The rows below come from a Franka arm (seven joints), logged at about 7 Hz.
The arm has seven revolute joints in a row. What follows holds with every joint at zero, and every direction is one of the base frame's. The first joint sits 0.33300 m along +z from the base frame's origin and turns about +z. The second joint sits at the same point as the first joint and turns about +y. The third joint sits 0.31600 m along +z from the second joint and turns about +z. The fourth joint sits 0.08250 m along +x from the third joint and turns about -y. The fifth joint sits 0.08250 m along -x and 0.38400 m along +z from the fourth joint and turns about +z. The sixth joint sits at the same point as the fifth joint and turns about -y. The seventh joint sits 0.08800 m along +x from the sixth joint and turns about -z. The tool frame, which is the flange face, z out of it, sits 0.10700 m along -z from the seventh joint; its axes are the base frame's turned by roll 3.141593, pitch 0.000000 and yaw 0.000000 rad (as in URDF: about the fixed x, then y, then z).
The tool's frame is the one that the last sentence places.
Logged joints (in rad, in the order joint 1, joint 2, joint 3, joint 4, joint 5, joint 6, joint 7), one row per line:
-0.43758, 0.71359, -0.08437, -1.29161, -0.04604, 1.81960, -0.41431
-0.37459, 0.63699, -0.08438, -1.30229, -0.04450, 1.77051, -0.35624
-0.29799, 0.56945, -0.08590, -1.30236, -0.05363, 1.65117, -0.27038
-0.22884, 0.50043, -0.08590, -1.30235, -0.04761, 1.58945, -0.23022
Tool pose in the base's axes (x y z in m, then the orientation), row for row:
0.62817, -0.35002, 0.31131, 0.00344, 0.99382, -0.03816, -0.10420
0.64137, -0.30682, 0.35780, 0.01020, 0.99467, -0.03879, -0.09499
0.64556, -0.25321, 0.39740, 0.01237, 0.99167, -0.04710, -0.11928
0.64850, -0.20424, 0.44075, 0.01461, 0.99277, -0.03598, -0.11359
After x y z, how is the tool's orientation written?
As a quaternion, w x y z.
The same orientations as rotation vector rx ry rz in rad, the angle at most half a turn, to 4 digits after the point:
3.1154, -0.1196, -0.3266
3.1047, -0.1211, -0.2965
3.0911, -0.1468, -0.3718
3.0902, -0.1120, -0.3536

